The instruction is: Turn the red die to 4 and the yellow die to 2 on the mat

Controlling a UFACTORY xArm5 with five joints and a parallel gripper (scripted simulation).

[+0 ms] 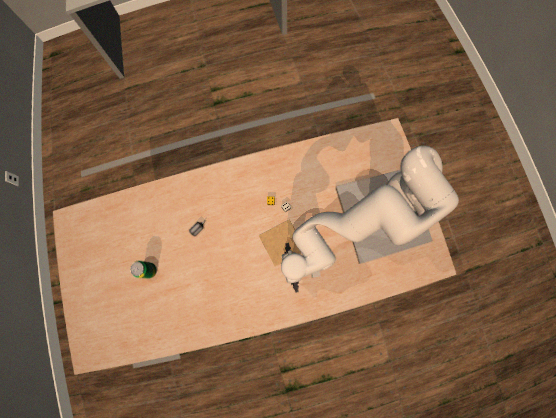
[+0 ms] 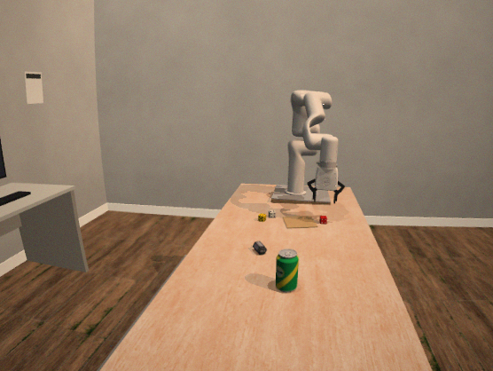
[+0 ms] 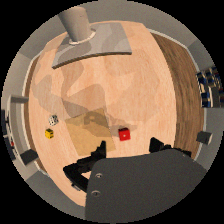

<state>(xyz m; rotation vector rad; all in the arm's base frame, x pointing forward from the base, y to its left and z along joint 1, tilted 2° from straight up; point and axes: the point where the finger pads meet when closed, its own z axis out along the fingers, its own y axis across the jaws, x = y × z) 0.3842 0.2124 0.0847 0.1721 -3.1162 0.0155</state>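
The red die is 10 cm below my hand. The rest, counted from my hand: brown mat: 11 cm to the right, 11 cm below, 2 cm ahead; yellow die: 28 cm to the right, 10 cm below, 6 cm ahead; white die: 25 cm to the right, 10 cm below.
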